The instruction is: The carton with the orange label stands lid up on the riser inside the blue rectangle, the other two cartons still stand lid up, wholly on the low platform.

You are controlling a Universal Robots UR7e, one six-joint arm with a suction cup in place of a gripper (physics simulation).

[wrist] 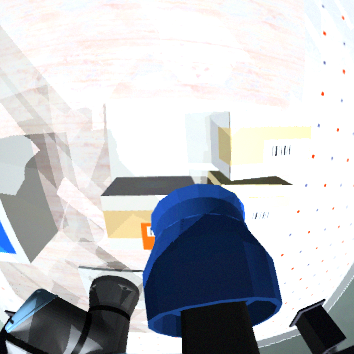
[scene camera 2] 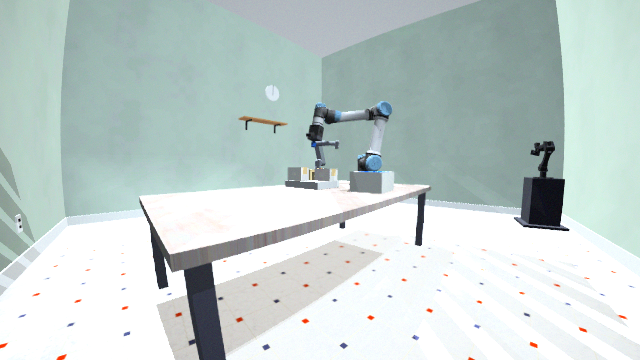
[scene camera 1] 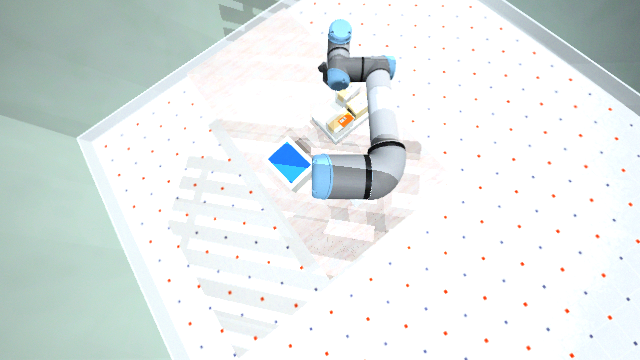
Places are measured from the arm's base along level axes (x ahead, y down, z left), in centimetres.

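Pixels of known places: hand, its tool point: (wrist: 198, 224) (scene camera 2: 313, 146); arm's base, origin of its link: (wrist: 114, 290).
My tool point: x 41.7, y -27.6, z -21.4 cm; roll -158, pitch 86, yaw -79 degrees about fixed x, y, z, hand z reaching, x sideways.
Note:
Ahead of a thing's pixels: the offset from my tool point to its top centre. Level surfaces: height alone.
The orange-label carton {dx -9.9, dy +15.3, dz +4.2 cm} (scene camera 1: 340, 122) (wrist: 129, 223) stands on the low platform {dx -4.5, dy +23.8, dz -4.5 cm} (scene camera 1: 320, 116) (scene camera 2: 300, 184) (wrist: 145, 145), its taped, labelled face up. A second carton {dx -10.4, dy +16.1, dz -12.3 cm} (scene camera 1: 357, 107) (wrist: 261, 216) stands beside it and a third carton {dx +0.3, dy +14.4, dz -13.5 cm} (scene camera 1: 348, 94) (wrist: 270, 150) at the platform's far side in scene camera 1; both show taped tops. In scene camera 2 I cannot tell the cartons apart. The riser {dx -6.3, dy +16.6, dz +41.3 cm} (scene camera 2: 371, 182) (wrist: 31, 210) bears the blue rectangle {dx -6.3, dy +16.6, dz +41.3 cm} (scene camera 1: 289, 162) (wrist: 5, 237), with no carton on it. My gripper (scene camera 2: 314, 144) (wrist: 197, 200), a blue suction cup, is open and empty, above the cartons.
The wooden table {dy +28.6 cm} (scene camera 2: 240, 210) carries the platform and riser. My arm (scene camera 1: 382, 110) (scene camera 2: 377, 135) reaches over the table and partly covers the platform in scene camera 1. A black pedestal (scene camera 2: 543, 200) with a small arm stands at the right, and a wall shelf (scene camera 2: 262, 121) hangs behind.

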